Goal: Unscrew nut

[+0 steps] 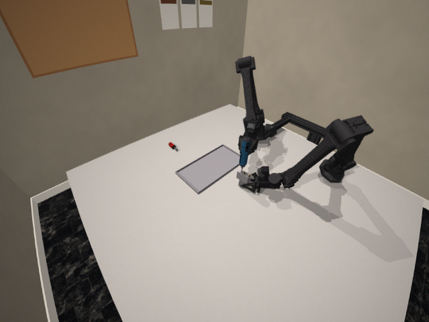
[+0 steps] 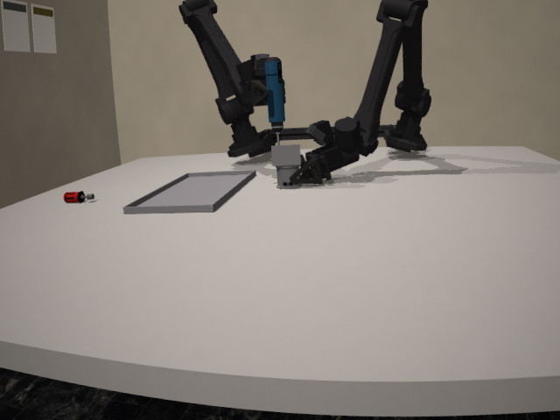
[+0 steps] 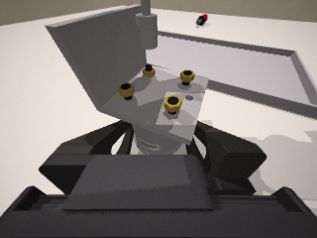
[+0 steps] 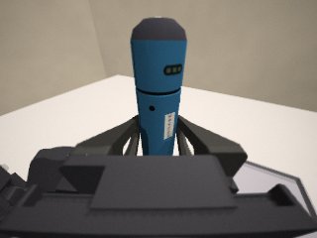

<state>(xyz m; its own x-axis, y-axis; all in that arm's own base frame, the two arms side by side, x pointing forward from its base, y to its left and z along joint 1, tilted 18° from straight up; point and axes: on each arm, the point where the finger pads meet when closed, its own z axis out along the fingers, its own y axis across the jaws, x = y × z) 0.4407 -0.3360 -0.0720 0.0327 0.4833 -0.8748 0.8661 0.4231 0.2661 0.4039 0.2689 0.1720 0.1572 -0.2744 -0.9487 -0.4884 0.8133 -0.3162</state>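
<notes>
Now: left hand 1 cm below the joint module. The rest, counted from my left hand: short red-handled tool: 57 cm to the right, 9 cm ahead, 1 cm below; then l-shaped bracket: 5 cm above; then grey tray: 24 cm to the right, 3 cm ahead, 2 cm below.
</notes>
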